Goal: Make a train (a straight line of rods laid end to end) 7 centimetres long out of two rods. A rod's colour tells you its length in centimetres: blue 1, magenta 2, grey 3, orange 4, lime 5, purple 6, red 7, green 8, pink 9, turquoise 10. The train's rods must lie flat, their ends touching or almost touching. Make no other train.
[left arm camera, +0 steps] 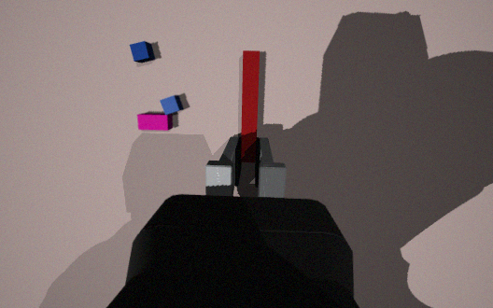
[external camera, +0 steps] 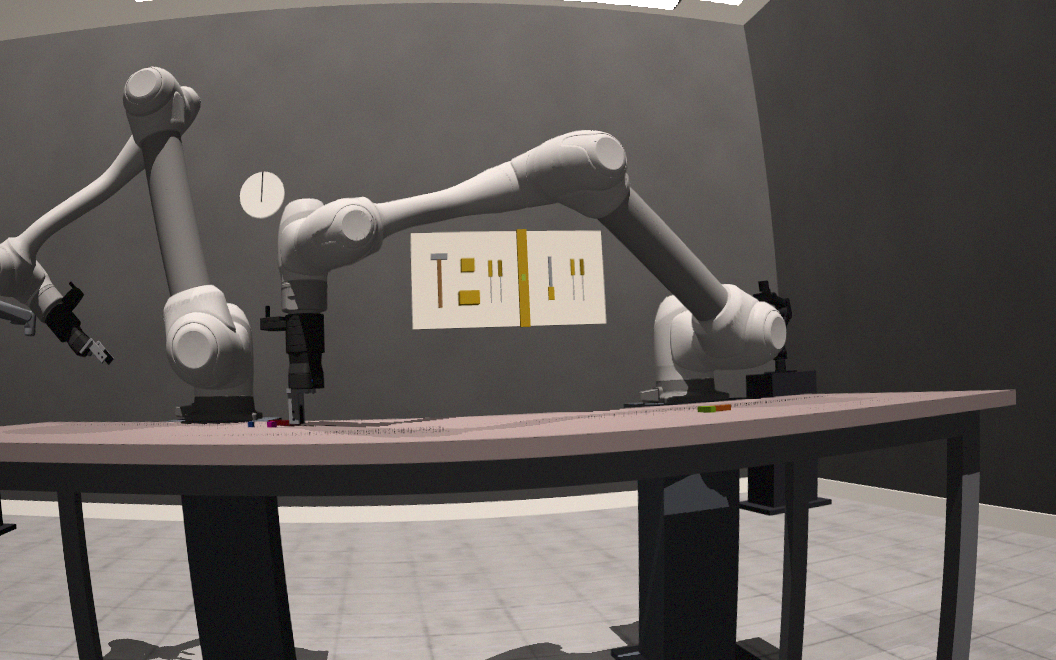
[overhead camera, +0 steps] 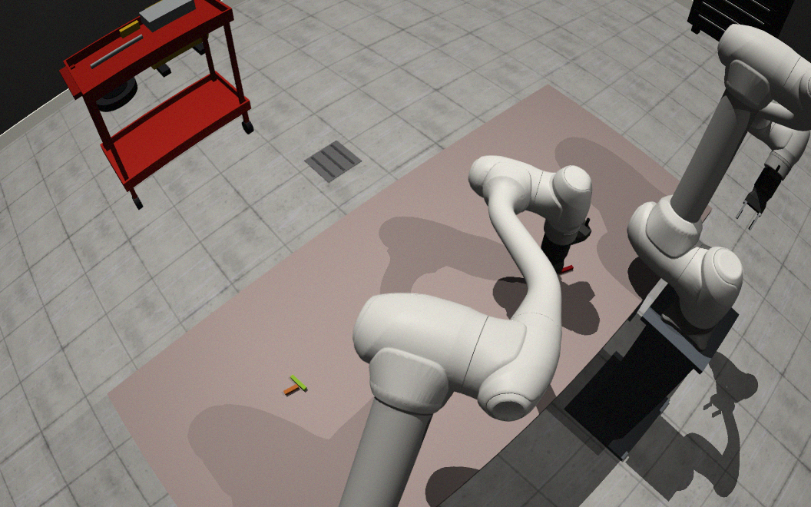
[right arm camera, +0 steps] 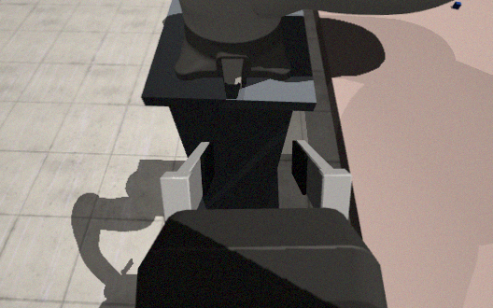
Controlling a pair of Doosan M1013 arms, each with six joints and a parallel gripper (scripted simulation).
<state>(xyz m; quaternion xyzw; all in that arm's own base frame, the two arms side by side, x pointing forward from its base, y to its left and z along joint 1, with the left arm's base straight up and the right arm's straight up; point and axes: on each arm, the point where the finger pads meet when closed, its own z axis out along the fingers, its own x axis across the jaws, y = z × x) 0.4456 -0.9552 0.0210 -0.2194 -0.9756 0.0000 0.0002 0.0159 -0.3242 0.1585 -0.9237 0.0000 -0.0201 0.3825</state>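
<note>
Now: the red rod 30 mm to the right of my left hand, 20 mm below it and 10 mm behind it. Also, from my left hand: orange rod (720 mm to the left, 250 mm ahead, 20 mm below); then magenta rod (50 mm to the right, 50 mm ahead, 20 mm below); then lime rod (690 mm to the left, 250 mm ahead, 20 mm below).
</note>
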